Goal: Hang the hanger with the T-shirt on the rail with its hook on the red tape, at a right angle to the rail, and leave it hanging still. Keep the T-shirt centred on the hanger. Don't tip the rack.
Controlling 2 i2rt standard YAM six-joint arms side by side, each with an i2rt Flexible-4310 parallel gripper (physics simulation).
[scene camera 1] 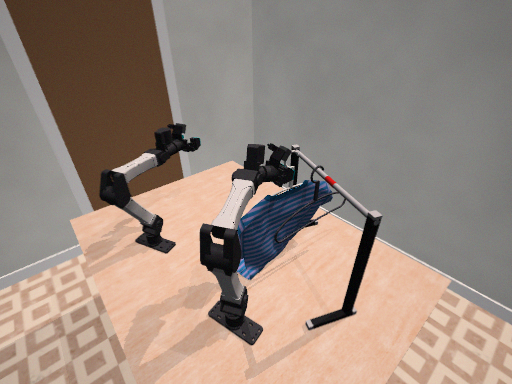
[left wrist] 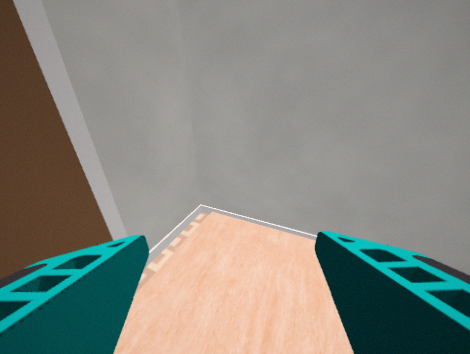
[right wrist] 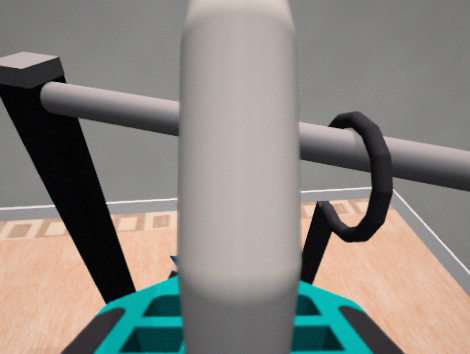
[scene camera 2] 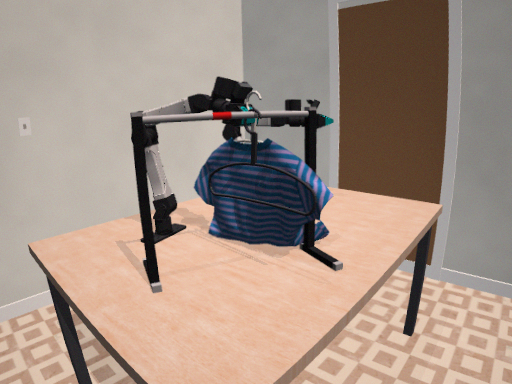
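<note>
My right gripper is shut on the light-grey hook stem of the hanger, on the arms' side of the rail. The hook's curve shows above the rail line in scene camera 2, right of the red tape. The blue-and-purple striped T-shirt hangs below, its neck around the stem. The tape does not show in the right wrist view. My left gripper is open and empty, away from the rack.
A black hanger without a shirt hangs on the rail near the tape, close to the T-shirt. The rack stands upright on two black posts on the wooden table.
</note>
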